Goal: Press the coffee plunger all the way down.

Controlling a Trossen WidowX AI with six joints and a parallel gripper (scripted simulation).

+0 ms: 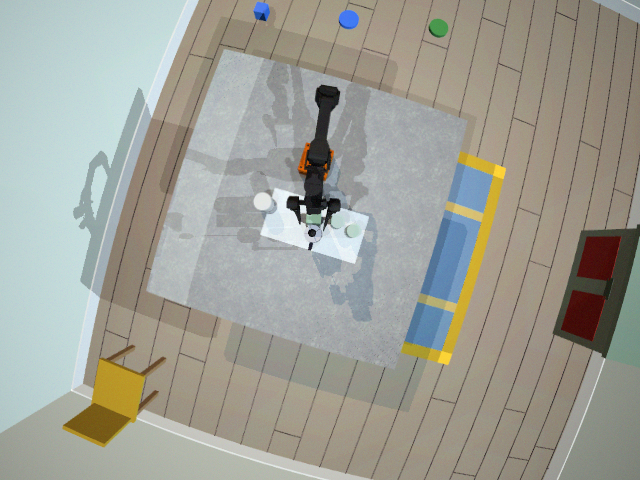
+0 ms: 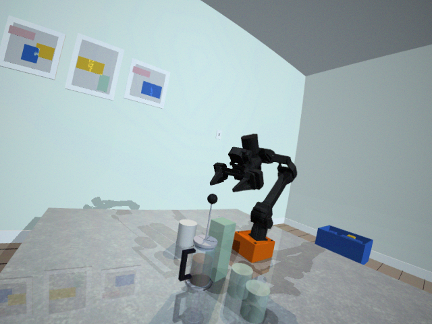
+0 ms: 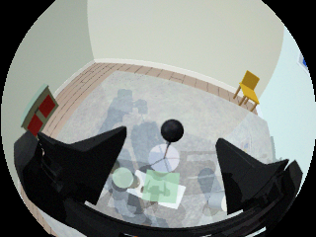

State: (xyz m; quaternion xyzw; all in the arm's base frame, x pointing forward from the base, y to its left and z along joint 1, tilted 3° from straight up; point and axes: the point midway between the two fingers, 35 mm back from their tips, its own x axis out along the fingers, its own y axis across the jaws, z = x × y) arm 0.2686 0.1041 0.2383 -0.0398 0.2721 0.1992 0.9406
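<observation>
My gripper tip is 4 cm short of the glass coffee press, 1 cm to the right of it and 17 cm above it. Also, from my gripper tip: tall pale green block: 4 cm behind, 2 cm to the right, 21 cm below; white cylinder: 26 cm to the right, 26 cm below.
</observation>
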